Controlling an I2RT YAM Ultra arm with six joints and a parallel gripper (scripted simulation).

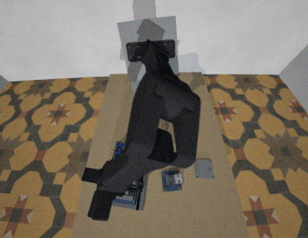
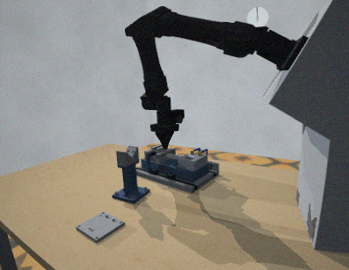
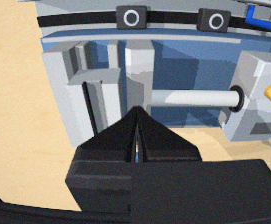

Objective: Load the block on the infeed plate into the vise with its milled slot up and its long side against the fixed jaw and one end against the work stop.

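The part lies 30 mm ahead of my hand, 10 mm to the right of it and 10 mm below it. Also, from my hand: air cylinder rod: 50 mm behind, 10 mm to the left, 30 mm below; then moving jaw: 30 mm below; then work stop: 40 mm ahead, 40 mm to the left, 20 mm below.
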